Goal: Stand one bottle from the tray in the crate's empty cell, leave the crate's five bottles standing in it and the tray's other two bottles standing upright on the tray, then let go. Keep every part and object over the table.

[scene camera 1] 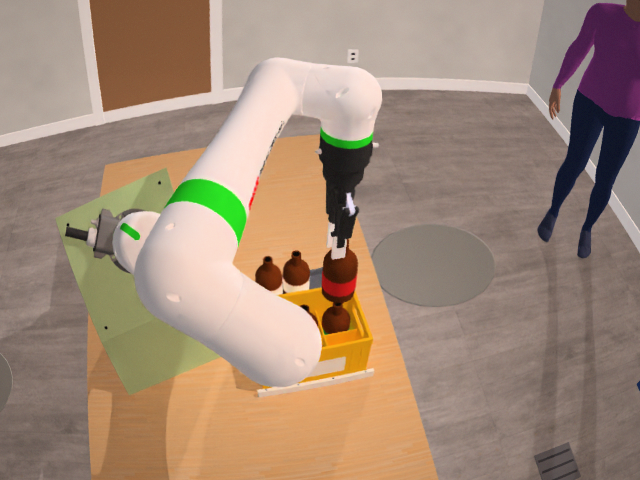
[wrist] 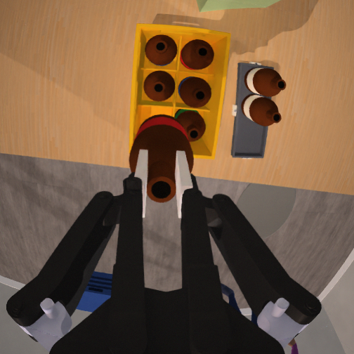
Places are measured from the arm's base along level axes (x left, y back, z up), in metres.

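Where they show: gripper, fingertip midpoint: [scene camera 1: 335, 251].
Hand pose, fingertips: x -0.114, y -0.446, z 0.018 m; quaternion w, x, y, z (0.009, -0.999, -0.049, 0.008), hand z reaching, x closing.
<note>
Things, the pixels of their top centre, and the offset from my fingertips. "spot": a spot on its surface instead.
- brown bottle with a red band, top centre: [scene camera 1: 342, 241] dx +0.001, dy -0.013, dz +0.027 m
- yellow crate at its top centre: [scene camera 1: 307, 320] dx +0.023, dy +0.048, dz -0.259 m
- pale strip at a spot on its surface: [scene camera 1: 315, 383] spot: dx -0.081, dy +0.044, dz -0.406 m
My gripper [scene camera 1: 338, 249] [wrist: 161, 163] is shut on the neck and shoulder of a brown bottle with a red band [scene camera 1: 339, 268] [wrist: 162, 137]. The bottle hangs about upright; in the scene view its base overlaps the back rim of the yellow crate [scene camera 1: 356, 356] [wrist: 218, 95]. In the wrist view it covers most of the crate's lower-left cell, whose floor is mostly hidden. Several brown bottles stand in the other cells, one of them [scene camera 1: 336, 319] [wrist: 190, 125] beside that cell. Two white-banded bottles, one [scene camera 1: 268, 276] [wrist: 261, 82] and another [scene camera 1: 296, 271] [wrist: 258, 110], stand on the dark tray [wrist: 250, 145].
A pale strip [scene camera 1: 315, 383] lies along the crate's front side. The arm hides the crate's left part in the scene view. The table's edge runs close to the crate and tray. A green plate [scene camera 1: 129, 361] lies under the robot's base. A person stands off the table at the right.
</note>
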